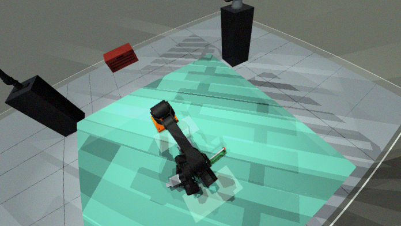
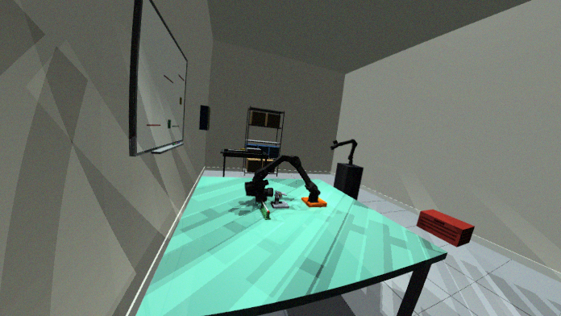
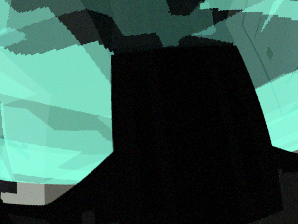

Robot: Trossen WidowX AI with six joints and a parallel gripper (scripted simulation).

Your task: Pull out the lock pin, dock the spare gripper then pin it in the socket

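Now: the mount socket 13 cm behind my gripper tip, 12 cm to the left of it and 3 cm above it. Round my gripper tip: green bracket strip 1 cm behind, 22 cm to the left; then spare gripper 1 cm above.
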